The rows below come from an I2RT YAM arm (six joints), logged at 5 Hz.
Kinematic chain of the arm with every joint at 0, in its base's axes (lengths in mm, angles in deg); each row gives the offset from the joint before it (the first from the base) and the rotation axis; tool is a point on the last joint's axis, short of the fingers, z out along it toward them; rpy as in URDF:
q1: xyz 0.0 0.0 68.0 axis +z
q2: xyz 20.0 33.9 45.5 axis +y
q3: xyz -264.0 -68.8 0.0 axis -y
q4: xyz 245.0 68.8 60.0 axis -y
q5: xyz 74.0 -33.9 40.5 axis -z
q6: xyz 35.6 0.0 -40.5 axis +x
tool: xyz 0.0 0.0 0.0 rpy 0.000 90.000 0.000
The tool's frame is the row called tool.
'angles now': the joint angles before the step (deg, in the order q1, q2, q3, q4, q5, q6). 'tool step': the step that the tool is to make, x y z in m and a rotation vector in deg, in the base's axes. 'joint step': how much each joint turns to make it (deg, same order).
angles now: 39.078 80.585 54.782 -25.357 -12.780 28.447
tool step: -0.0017 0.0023 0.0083 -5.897 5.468 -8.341
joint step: 1.338 1.680 5.179 -10.270 6.462 7.372
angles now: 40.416 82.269 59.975 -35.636 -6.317 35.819
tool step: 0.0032 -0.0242 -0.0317 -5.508 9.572 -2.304
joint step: -4.510 2.383 -3.106 -5.608 -2.392 -1.264
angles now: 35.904 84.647 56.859 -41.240 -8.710 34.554
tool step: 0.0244 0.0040 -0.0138 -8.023 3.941 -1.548
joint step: -1.625 8.540 6.231 -5.686 4.087 -1.333
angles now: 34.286 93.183 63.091 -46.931 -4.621 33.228
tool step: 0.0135 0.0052 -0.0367 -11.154 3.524 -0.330
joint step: 0.212 9.143 2.289 -2.376 7.208 -0.513
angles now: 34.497 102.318 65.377 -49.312 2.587 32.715
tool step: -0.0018 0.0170 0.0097 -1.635 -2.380 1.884
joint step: 2.967 0.588 3.048 -1.556 2.793 0.882
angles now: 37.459 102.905 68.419 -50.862 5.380 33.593
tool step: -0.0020 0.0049 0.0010 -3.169 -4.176 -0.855
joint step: 1.470 -0.160 -0.112 1.014 5.263 1.874
